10 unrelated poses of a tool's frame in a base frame.
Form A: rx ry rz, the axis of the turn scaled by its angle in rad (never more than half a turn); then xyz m.
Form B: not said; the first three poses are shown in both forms.
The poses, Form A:
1: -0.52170, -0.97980, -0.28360, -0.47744, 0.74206, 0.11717
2: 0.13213, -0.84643, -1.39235, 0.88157, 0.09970, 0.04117
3: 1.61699, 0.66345, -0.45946, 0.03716, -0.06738, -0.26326
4: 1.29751, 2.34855, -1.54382, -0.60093, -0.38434, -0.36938
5: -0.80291, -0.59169, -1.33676, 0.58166, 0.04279, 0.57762
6: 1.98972, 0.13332, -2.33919, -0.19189, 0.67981, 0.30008
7: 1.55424, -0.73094, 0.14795, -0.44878, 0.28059, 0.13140
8: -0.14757, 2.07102, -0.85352, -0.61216, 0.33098, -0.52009
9: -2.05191, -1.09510, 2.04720, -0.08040, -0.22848, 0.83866
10: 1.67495, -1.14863, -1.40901, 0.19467, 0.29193, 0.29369
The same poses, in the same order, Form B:
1: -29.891, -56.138, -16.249, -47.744, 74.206, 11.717
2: 7.570, -48.497, -79.776, 88.157, 9.970, 4.117
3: 92.647, 38.013, -26.325, 3.716, -6.738, -26.326
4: 74.342, 134.562, -88.454, -60.093, -38.434, -36.938
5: -46.003, -33.901, -76.591, 58.166, 4.279, 57.762
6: 114.003, 7.639, -134.026, -19.189, 67.981, 30.008
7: 89.051, -41.880, 8.477, -44.878, 28.059, 13.140
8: -8.455, 118.661, -48.903, -61.216, 33.098, -52.009
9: -117.566, -62.745, 117.296, -8.040, -22.848, 83.866
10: 95.968, -65.812, -80.730, 19.467, 29.193, 29.369
